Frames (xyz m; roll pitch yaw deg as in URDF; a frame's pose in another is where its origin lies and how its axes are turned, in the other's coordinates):
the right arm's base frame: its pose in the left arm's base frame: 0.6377 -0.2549 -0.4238 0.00 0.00 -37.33
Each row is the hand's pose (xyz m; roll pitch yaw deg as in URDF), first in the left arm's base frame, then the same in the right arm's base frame.
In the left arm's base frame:
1: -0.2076 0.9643 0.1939 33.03 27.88 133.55
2: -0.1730 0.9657 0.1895 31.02 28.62 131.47
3: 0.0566 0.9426 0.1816 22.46 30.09 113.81
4: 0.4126 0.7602 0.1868 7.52 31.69 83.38
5: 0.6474 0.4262 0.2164 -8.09 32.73 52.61
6: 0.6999 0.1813 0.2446 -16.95 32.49 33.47
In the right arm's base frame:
1: -1.4115 0.4569 0.6177 33.03 27.88 170.88
2: -1.3848 0.4790 0.6133 31.02 28.62 168.80
3: -1.1882 0.5998 0.6054 22.46 30.09 151.14
4: -0.7946 0.6707 0.6106 7.52 31.69 120.71
5: -0.4053 0.5475 0.6402 -8.09 32.73 89.94
6: -0.2151 0.3846 0.6684 -16.95 32.49 70.80

